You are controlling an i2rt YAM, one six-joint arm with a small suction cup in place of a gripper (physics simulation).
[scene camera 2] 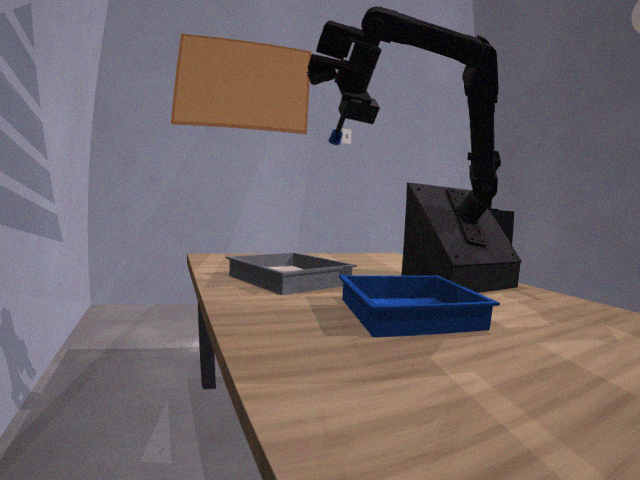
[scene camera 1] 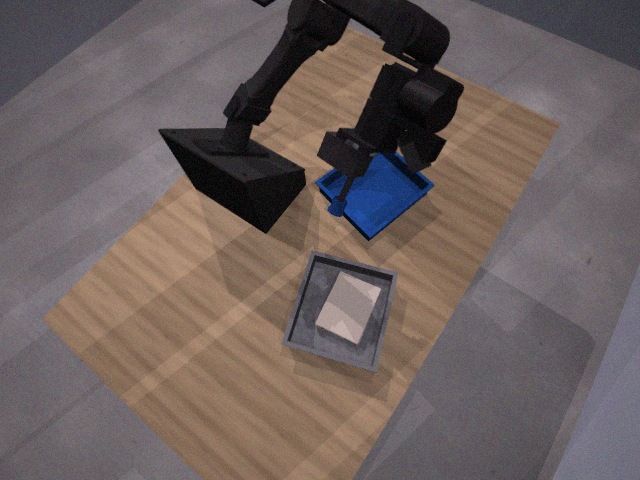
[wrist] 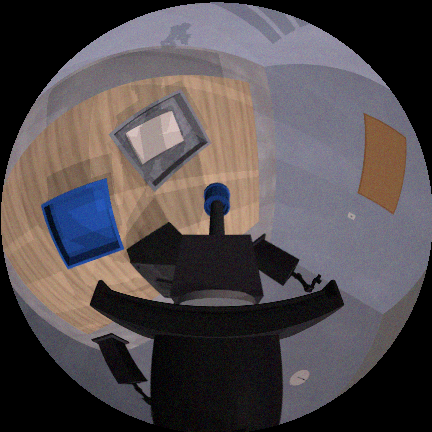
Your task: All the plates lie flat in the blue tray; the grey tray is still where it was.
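Pixels of known places: hand, its tool point: (scene camera 2: pixel 334 141) (scene camera 1: pixel 334 212) (wrist: pixel 216 194); arm's base, origin of its link: (scene camera 2: pixel 465 217) (scene camera 1: pixel 232 150).
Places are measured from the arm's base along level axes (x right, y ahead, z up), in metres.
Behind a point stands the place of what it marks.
A pale, flat rectangular plate (scene camera 1: pixel 348 307) {x 0.069, y 0.461, z -0.155 m} (scene camera 2: pixel 286 268) {x 0.114, y 0.454, z -0.155 m} (wrist: pixel 155 137) {x 0.063, y 0.452, z -0.155 m} lies in the grey tray (scene camera 1: pixel 316 281) {x 0.070, y 0.351, z -0.177 m} (scene camera 2: pixel 312 282) {x -0.028, y 0.420, z -0.161 m} (wrist: pixel 187 120) {x 0.185, y 0.498, z -0.172 m}; whether more plates lie under it I cannot tell. The blue tray (scene camera 1: pixel 387 191) {x -0.266, y 0.314, z -0.177 m} (scene camera 2: pixel 429 319) {x -0.349, y 0.312, z -0.155 m} (wrist: pixel 85 225) {x -0.225, y 0.268, z -0.177 m} stands apart from the grey one, and no plate shows in it; in scene camera 1 the arm covers part of it. My gripper, a small blue suction cup (scene camera 1: pixel 337 207) (scene camera 2: pixel 335 137) (wrist: pixel 217 200) {x 0.020, y 0.371, z 0.162 m}, hangs tilted high above the table with nothing on it, touching neither tray. It is open.
The arm's black wedge-shaped base (scene camera 1: pixel 242 180) {x 0.066, y 0.143, z 0.081 m} (scene camera 2: pixel 454 242) {x -0.076, y 0.085, z -0.060 m} stands on the wooden table (scene camera 1: pixel 155 310) {x 0.415, y 0.097, z -0.180 m} (scene camera 2: pixel 413 413) {x -0.557, y 0.449, z -0.180 m}, near the blue tray. A brown board (scene camera 2: pixel 240 85) (wrist: pixel 384 162) hangs on the wall. Shadows and light patches cross the table.
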